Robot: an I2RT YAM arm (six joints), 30 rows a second.
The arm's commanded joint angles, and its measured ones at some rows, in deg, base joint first. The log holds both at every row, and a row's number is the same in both.
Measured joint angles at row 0:
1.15, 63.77, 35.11, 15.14, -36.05, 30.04
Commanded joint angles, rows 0 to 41:
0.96, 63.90, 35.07, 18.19, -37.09, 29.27
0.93, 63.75, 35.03, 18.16, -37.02, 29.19
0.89, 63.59, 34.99, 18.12, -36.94, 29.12
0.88, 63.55, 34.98, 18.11, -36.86, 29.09
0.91, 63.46, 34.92, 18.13, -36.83, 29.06
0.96, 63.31, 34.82, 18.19, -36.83, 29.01
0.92, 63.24, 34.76, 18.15, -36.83, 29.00
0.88, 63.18, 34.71, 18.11, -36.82, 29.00
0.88, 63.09, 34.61, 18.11, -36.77, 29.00
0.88, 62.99, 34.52, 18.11, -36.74, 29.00
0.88, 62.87, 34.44, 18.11, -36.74, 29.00
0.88, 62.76, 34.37, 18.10, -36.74, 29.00
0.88, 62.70, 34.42, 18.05, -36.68, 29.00
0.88, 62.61, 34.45, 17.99, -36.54, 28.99
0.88, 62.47, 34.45, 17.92, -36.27, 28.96
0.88, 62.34, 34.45, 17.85, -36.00, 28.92
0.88, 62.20, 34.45, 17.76, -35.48, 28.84
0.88, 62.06, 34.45, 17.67, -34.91, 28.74
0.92, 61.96, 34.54, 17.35, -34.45, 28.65
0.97, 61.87, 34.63, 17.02, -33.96, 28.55
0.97, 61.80, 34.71, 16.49, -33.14, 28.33
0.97, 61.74, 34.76, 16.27, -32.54, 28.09
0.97, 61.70, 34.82, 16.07, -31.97, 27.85
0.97, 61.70, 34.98, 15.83, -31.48, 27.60
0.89, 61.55, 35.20, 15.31, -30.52, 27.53
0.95, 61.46, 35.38, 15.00, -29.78, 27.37
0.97, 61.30, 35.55, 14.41, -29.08, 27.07
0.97, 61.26, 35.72, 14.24, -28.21, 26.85
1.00, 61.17, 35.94, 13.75, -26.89, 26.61
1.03, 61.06, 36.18, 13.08, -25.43, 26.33
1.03, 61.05, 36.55, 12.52, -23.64, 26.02
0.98, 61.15, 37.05, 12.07, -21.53, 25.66
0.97, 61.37, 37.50, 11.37, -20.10, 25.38
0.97, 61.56, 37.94, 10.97, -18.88, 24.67
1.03, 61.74, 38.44, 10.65, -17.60, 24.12
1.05, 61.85, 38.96, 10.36, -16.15, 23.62
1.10, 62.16, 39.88, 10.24, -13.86, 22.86
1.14, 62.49, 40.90, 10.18, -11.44, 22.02
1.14, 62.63, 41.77, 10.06, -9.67, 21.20
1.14, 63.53, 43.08, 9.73, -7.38, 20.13
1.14, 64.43, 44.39, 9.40, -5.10, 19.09
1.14, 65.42, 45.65, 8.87, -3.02, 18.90
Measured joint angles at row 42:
1.17, 62.97, 38.73, 7.48, -14.32, 23.21
